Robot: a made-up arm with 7 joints. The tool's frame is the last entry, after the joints. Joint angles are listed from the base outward.
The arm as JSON. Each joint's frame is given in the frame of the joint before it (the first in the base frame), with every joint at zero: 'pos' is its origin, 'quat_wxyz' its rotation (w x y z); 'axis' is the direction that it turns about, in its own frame. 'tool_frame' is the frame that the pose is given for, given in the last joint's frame.
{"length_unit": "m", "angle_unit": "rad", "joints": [
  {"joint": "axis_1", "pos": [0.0, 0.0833, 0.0], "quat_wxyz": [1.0, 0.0, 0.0, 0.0], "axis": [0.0, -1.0, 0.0]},
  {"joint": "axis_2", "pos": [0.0, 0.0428, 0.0], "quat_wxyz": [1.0, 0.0, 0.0, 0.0], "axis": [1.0, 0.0, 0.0]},
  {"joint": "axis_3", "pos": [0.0, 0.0, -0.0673], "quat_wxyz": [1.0, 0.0, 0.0, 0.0], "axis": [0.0, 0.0, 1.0]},
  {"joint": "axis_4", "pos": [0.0, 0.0, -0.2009], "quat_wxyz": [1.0, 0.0, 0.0, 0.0], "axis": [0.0, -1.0, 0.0]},
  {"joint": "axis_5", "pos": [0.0, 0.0, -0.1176], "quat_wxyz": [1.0, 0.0, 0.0, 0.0], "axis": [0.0, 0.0, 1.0]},
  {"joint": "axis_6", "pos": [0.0, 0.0, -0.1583], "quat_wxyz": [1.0, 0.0, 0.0, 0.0], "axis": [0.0, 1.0, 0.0]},
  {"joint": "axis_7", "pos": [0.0, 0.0, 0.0], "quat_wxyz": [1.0, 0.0, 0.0, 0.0], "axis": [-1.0, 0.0, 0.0]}
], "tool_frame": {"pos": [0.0, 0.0, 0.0], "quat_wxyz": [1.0, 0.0, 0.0, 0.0]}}
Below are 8 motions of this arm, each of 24 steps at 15 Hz.
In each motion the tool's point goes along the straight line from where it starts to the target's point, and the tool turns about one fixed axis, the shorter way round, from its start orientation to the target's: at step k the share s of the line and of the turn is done. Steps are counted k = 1, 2, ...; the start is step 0. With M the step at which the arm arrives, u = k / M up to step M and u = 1 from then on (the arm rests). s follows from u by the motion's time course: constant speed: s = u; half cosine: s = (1 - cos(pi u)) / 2; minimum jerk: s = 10 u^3 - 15 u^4 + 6 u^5.
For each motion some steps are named. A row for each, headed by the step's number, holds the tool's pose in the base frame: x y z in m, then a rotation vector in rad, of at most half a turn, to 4 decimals.
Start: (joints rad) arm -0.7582 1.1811 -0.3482 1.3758 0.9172 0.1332 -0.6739
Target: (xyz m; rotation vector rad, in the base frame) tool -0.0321 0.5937 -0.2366 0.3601 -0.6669 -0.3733
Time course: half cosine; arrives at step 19
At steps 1, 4, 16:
1: 0.0415 0.3900 -0.3251 0.7912 -0.3590 -0.1633
4: 0.0342 0.4102 -0.3163 0.7497 -0.3909 -0.1848
16: -0.0276 0.5813 -0.2420 0.3870 -0.6490 -0.3610

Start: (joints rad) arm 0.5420 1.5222 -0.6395 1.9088 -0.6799 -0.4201 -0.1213
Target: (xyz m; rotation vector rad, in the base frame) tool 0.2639 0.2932 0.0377 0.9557 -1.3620 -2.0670
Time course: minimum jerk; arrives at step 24
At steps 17, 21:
17: 0.2638 0.2935 0.0270 0.9820 -1.3810 -2.0986
21: 0.2639 0.2932 0.0366 0.9585 -1.3640 -2.0703

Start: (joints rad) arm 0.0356 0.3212 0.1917 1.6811 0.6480 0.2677 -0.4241
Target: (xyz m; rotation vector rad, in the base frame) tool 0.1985 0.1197 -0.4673 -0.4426 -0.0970 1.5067
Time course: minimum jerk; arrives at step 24
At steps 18, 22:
18: 0.2066 0.1333 -0.4396 -0.3863 -0.2490 1.4382
22: 0.1989 0.1204 -0.4659 -0.4399 -0.1046 1.5035

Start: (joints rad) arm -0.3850 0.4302 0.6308 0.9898 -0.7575 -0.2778 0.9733
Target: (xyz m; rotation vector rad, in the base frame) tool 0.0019 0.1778 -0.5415 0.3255 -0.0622 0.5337
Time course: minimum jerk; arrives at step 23
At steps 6, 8, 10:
6: 0.0451 0.3963 -0.3905 0.0182 -0.2552 -0.6521
8: 0.0394 0.3675 -0.4104 0.0615 -0.2321 -0.4963
10: 0.0322 0.3311 -0.4355 0.1149 -0.2019 -0.2992

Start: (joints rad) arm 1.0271 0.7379 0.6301 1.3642 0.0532 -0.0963 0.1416
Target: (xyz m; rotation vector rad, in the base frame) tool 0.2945 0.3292 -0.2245 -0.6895 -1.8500 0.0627
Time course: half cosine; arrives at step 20
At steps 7, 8, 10, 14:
7: 0.2454 0.4260 0.0243 0.4953 -2.4247 0.3271
8: 0.2503 0.4163 -0.0005 0.3646 -2.3879 0.3006
10: 0.2607 0.3958 -0.0534 0.0950 -2.2927 0.2439
14: 0.2806 0.3566 -0.1540 -0.3829 -2.0554 0.1367

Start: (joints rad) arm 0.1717 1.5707 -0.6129 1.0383 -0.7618 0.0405 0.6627
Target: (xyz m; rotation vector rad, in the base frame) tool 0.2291 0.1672 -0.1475 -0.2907 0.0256 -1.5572
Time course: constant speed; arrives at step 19
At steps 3, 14, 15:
3: 0.2172 0.4764 -0.1088 0.7278 0.4564 -1.5195
14: 0.2254 0.2638 -0.1354 0.0264 0.1627 -1.5762
15: 0.2261 0.2445 -0.1378 -0.0372 0.1354 -1.5746

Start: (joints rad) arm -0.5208 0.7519 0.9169 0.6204 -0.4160 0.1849 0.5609
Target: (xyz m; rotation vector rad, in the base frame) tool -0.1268 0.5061 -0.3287 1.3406 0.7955 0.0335
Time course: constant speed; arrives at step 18
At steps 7, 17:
7: -0.0806 0.5364 -0.3022 0.8694 0.2642 0.0611
17: -0.1226 0.5089 -0.3263 1.2990 0.7460 0.0363

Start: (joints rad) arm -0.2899 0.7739 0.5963 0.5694 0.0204 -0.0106 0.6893
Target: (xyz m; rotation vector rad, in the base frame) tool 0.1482 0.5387 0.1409 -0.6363 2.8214 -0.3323
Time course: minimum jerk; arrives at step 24
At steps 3, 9, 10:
3: 0.0342 0.5358 -0.3149 0.2600 -0.5770 0.0369
9: 0.0642 0.5365 -0.1948 0.4084 -1.2818 0.1224
10: 0.0725 0.5367 -0.1617 0.4471 -1.4764 0.1466

